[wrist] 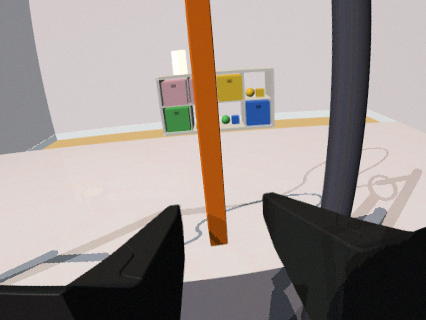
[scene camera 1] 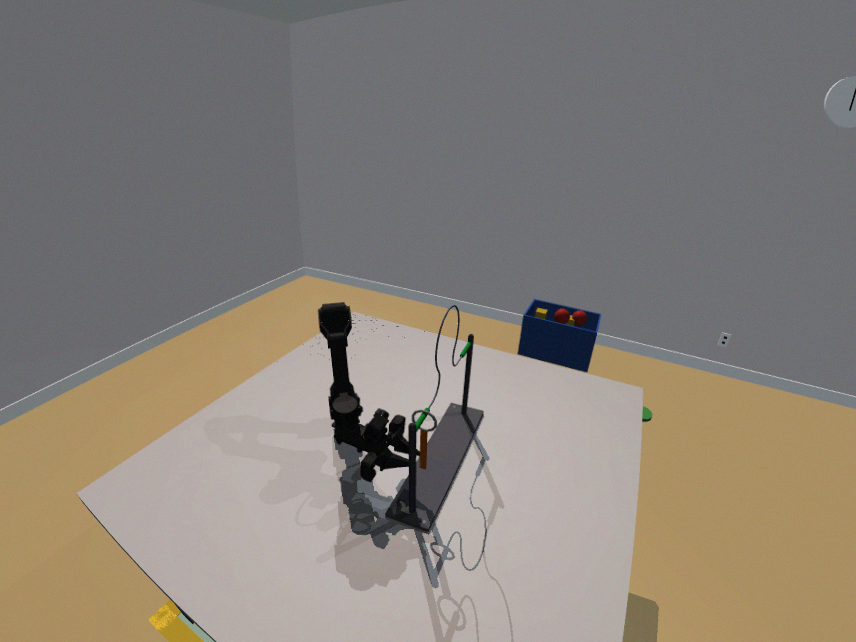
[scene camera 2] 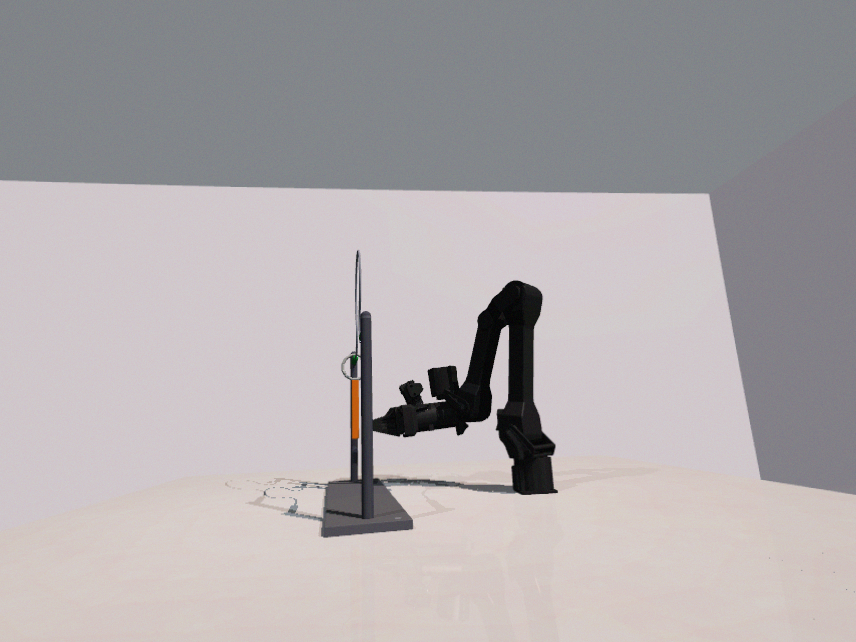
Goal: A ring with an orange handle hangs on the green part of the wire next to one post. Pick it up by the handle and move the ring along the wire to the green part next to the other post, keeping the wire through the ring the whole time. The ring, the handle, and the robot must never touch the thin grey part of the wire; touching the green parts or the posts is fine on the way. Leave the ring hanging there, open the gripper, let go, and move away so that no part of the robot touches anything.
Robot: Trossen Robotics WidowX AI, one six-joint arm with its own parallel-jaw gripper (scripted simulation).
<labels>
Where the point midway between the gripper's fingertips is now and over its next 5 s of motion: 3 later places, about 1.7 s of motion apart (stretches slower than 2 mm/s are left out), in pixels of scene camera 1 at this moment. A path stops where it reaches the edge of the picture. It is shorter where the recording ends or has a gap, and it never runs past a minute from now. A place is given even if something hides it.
The gripper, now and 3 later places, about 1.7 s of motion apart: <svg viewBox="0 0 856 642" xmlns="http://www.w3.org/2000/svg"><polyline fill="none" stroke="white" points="417,459 434,462 440,450 448,405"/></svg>
</labels>
